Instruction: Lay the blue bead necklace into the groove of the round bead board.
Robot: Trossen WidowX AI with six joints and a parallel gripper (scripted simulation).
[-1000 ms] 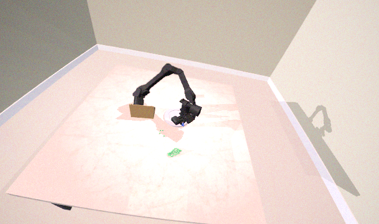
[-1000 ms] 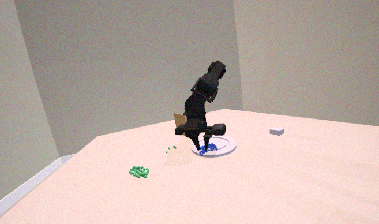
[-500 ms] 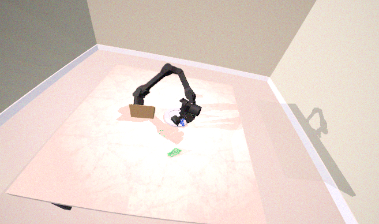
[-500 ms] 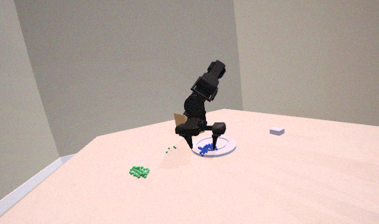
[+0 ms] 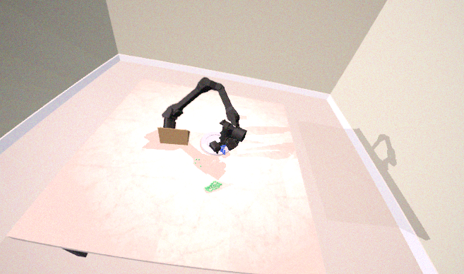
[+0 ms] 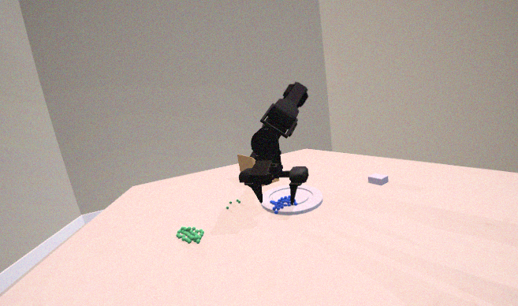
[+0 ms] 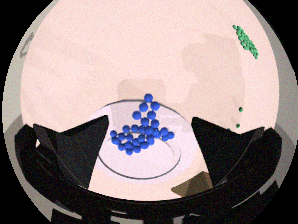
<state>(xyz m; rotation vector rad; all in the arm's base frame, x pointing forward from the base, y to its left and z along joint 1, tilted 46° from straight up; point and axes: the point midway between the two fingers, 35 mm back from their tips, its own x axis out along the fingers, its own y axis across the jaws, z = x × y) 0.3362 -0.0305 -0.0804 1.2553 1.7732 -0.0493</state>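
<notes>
Now: the round white bead board 4 cm behind my gripper tip, 8 cm to the left of it and 2 cm below it. Round my gripper tip: small grey block: 7 cm ahead, 37 cm to the left, 1 cm below.
</notes>
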